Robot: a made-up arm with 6 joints.
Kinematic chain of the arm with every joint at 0, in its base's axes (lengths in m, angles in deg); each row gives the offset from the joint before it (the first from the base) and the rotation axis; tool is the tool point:
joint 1: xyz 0 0 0.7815 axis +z
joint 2: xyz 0.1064 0 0 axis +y
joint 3: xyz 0 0 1.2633 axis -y
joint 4: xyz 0 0 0.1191 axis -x
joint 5: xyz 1.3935 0 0 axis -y
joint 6: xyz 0.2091 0 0 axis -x
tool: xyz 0 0 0
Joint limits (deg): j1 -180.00..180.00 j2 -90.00..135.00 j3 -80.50..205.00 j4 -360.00..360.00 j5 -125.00..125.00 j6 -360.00..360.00
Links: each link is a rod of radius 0.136 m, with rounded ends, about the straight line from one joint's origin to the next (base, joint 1, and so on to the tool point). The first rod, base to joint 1, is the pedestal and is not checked.
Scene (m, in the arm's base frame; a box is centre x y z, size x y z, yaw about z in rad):
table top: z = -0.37
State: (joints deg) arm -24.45 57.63 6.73 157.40 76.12 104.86
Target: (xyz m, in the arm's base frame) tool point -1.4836 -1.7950 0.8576
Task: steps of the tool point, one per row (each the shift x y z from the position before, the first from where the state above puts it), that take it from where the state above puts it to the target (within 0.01 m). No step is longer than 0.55 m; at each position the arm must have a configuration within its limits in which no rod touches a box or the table.
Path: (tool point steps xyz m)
1: -0.1925 -0.4431 0.0616
2: -0.2988 -0.3925 0.0641
3: -0.3917 -0.3157 0.0670
4: -0.4635 -0.2168 0.0693
5: -0.5099 -0.1016 0.0720
6: -0.5270 0.0231 0.0742
7: -0.5133 0.1502 0.0765
8: -0.4679 0.2710 0.0787

